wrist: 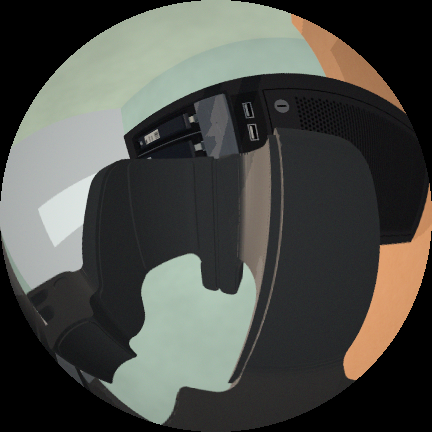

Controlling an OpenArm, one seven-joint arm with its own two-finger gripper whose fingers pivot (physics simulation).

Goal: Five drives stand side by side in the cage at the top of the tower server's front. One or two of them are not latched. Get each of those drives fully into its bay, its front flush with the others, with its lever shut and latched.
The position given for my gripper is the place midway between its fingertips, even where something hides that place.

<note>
In view: my gripper (226,226) and a black tower server (257,104).
</note>
